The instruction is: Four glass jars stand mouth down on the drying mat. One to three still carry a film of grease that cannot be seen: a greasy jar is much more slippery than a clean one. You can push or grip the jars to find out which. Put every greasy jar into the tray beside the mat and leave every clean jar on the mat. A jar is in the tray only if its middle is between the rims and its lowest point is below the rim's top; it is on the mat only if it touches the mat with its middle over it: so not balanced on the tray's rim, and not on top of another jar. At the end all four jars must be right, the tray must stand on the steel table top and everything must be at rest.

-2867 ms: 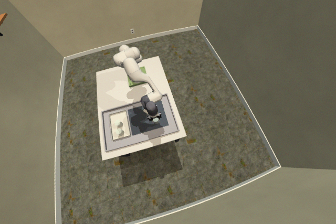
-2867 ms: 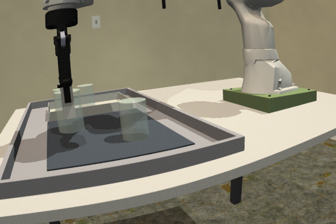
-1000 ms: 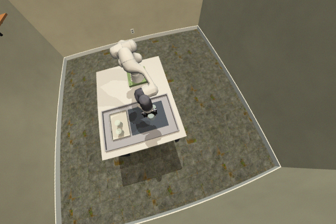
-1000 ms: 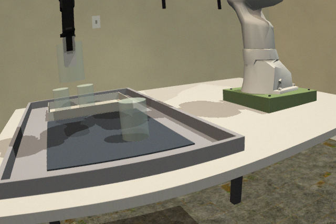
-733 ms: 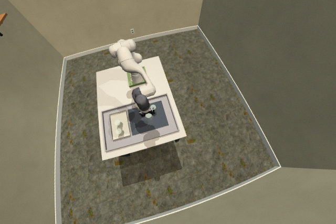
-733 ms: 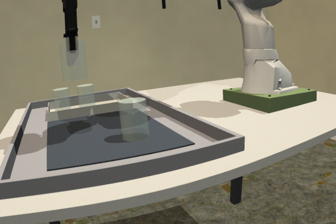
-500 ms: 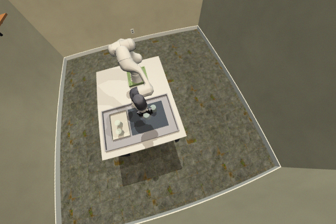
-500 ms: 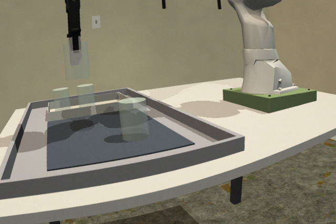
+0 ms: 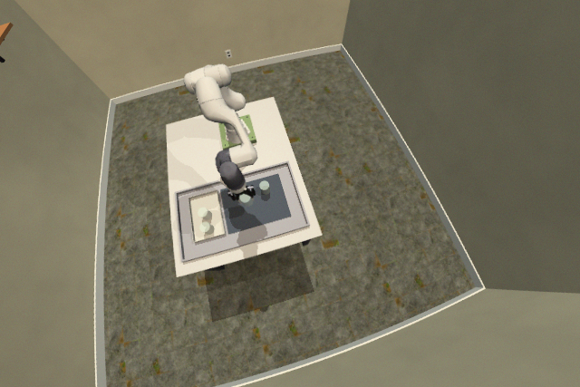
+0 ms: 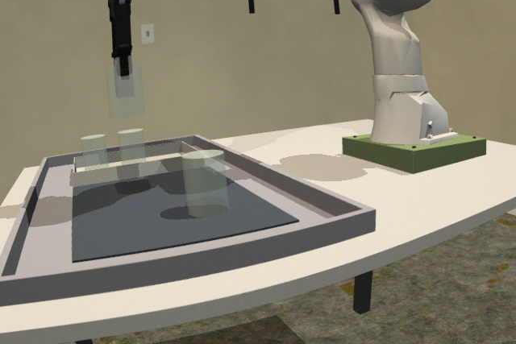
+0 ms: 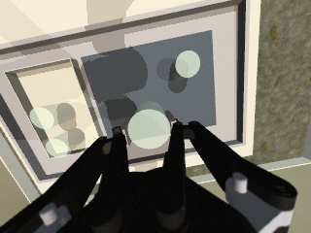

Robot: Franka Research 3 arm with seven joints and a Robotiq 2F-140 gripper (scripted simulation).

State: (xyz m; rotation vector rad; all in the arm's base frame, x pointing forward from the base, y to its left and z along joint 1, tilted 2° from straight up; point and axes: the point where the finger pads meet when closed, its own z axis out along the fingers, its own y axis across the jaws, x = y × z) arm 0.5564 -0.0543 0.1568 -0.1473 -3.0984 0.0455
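My gripper is now 30 cm to the left of the cream tray, 20 cm above it and 5 cm past it. Round my hand: dark mat 21 cm below, 3 cm behind, 2 cm to the left.
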